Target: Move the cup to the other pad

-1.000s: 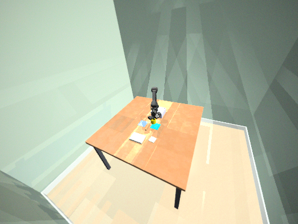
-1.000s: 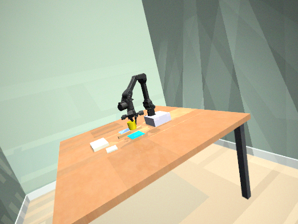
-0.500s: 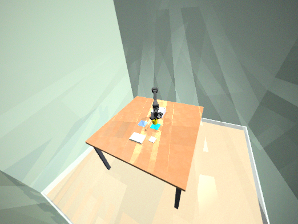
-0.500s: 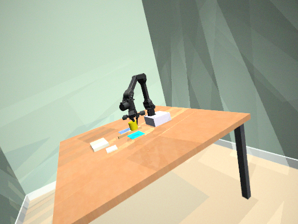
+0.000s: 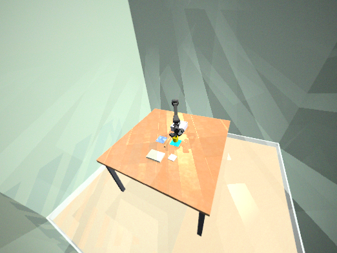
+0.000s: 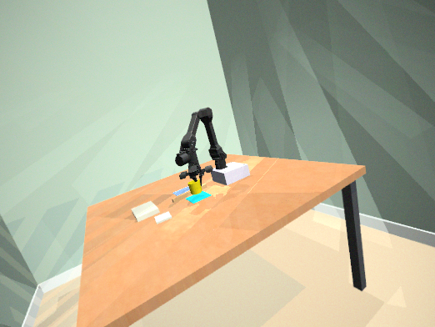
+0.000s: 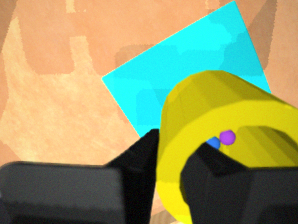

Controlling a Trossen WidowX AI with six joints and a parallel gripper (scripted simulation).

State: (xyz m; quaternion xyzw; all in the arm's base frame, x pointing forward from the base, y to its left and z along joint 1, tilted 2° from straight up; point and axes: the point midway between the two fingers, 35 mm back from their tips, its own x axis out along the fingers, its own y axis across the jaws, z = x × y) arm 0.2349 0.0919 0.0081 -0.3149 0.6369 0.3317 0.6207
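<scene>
Right now the cyan pad is 20 mm ahead of my gripper tip, 20 mm to the right of it and 70 mm below it. From my gripper tip the other things lie so: wooden bar (20 mm ahead, 120 mm to the right, 60 mm below); light blue pad (20 mm ahead, 210 mm to the right, 70 mm below).
</scene>
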